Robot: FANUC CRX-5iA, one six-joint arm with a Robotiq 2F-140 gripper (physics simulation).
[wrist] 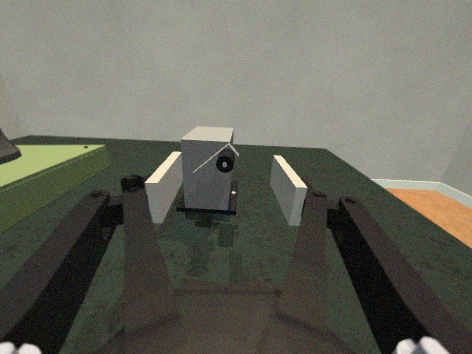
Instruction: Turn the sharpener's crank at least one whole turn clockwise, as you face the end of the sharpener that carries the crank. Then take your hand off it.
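Places are measured from the arm's base along level axes (x ahead, y left, z up), in centimetres.
Where they show: gripper, fingertip midpoint: (227,168).
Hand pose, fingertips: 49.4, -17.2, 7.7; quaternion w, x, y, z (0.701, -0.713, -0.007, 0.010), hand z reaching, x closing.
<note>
Things, the pixels of their top centre, and the offset from my fingertips, as dx, dy, dz. "*": a spot on its surface instead. Level surfaces: height alone.
- sharpener at a spot on its surface: (207,175) * -3.1, +8.9, -4.8
- round black handle at a spot on its surface: (225,162) * -0.3, +5.0, -1.2
- table at its surface level: dz -12.9
The sharpener (207,175), a grey box on a thin black base, stands upright on the dark green table, a little left of the middle of the wrist view. Its crank is a thin pale bent arm (211,158) across the upper part of the near face, with a round black handle (225,162) at the upper right pointing toward the camera. My gripper (227,168) is open, with its two pale finger pads standing wide apart, one on each side of the handle in the view. Neither pad is seen touching the handle. The gap in depth between pads and handle is hard to tell.
A light green box (55,172) with a small dark hole lies on the table (270,260) at the left. Part of a dark object (7,147) shows at the left edge. A grey wall stands behind, and wooden floor (435,205) shows at the right.
</note>
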